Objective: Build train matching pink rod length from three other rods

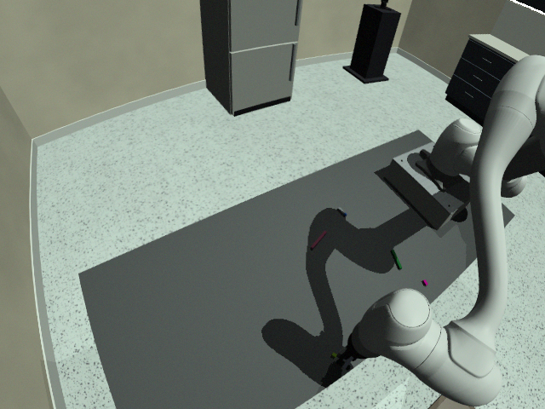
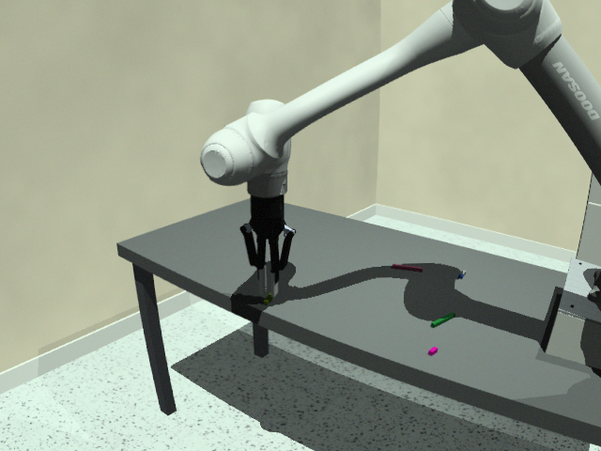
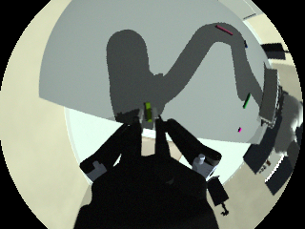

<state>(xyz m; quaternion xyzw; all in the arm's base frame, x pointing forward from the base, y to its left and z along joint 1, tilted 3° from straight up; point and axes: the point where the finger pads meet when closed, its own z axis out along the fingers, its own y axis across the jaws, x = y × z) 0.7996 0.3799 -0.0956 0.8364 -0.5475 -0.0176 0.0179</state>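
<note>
The lime rod is 5 cm below my hand. From my hand the other things lie so: magenta rod 43 cm behind, 5 cm to the right, 5 cm below; pink rod 39 cm to the right, 17 cm behind, 5 cm below; green rod 39 cm behind, 18 cm to the right, 5 cm below.
</note>
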